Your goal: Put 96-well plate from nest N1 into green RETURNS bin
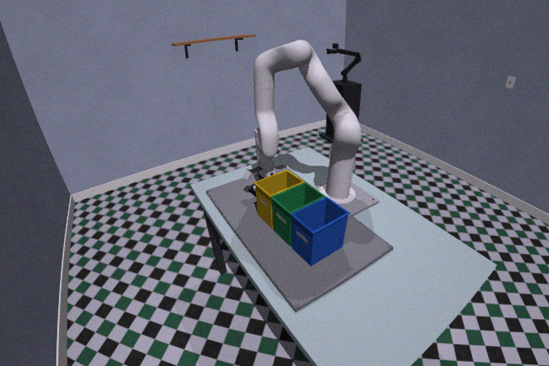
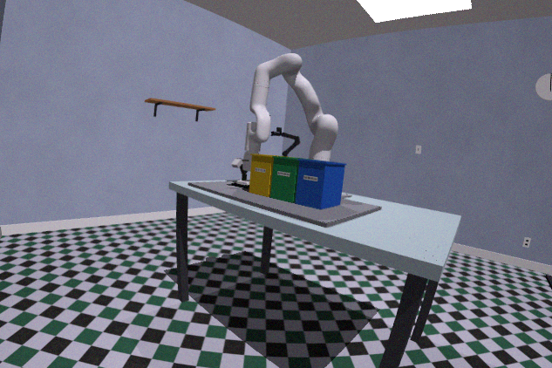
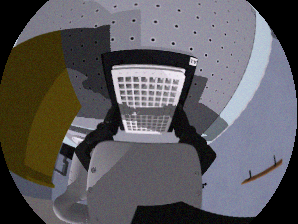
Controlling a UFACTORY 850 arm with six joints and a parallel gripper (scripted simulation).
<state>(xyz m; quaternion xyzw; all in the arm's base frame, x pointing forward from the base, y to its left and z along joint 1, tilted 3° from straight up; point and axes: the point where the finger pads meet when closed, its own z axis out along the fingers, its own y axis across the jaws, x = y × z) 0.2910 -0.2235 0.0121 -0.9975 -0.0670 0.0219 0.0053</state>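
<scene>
Right now the white 96-well plate is 10 mm below my hand. From my hand the other things lie so: yellow bin: 210 mm to the left, 60 mm above, 40 mm ahead; dark plate nest: 20 mm below; green bin: 340 mm to the left, 60 mm above, 30 mm ahead.
</scene>
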